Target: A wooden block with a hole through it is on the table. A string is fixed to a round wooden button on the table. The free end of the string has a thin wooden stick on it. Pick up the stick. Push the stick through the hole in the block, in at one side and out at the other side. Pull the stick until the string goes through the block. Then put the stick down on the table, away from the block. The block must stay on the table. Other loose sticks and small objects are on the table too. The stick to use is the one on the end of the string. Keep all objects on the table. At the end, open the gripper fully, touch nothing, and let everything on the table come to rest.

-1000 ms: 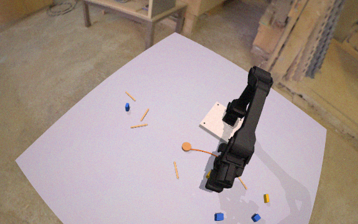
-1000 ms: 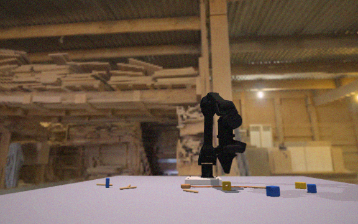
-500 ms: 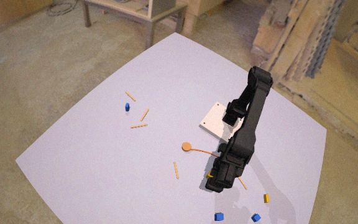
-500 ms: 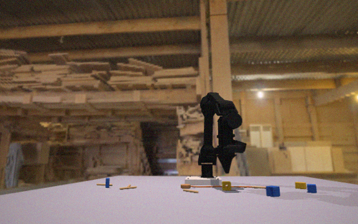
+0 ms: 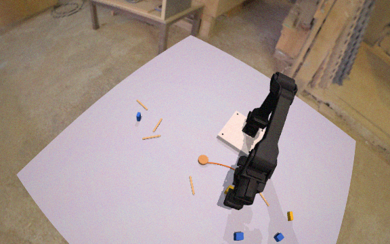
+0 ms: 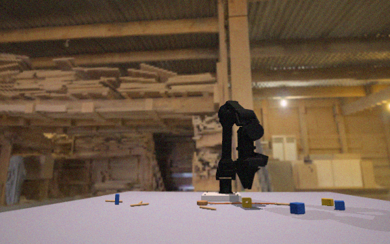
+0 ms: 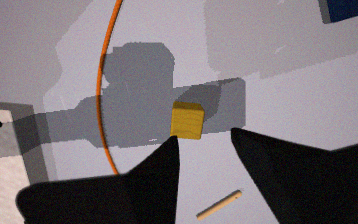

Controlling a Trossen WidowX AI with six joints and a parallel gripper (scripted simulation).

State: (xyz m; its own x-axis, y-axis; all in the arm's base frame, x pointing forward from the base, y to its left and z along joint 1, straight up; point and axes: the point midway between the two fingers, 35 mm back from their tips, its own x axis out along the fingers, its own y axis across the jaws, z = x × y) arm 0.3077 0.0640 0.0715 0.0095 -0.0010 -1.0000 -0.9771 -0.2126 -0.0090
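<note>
The round wooden button is 7 cm behind my gripper tip, 16 cm to the right of it and 5 cm below it. Round my gripper tip: blue piece (6 cm behind, 49 cm to the right, 4 cm below); loose stick (6 cm ahead, 13 cm to the right, 6 cm below).
</note>
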